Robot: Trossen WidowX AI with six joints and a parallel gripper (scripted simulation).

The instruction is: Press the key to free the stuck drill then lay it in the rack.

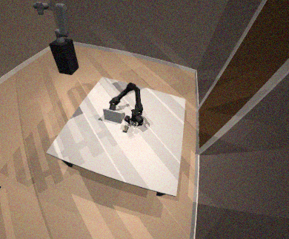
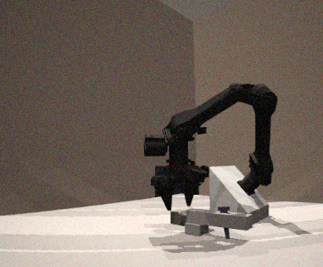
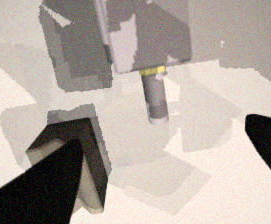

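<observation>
My gripper tip is now 6 cm to the right of the drill and 2 cm above it. Round my gripper tip: grey block 12 cm to the left, 2 cm below; then dark key 15 cm to the left, 1 cm below.
</observation>
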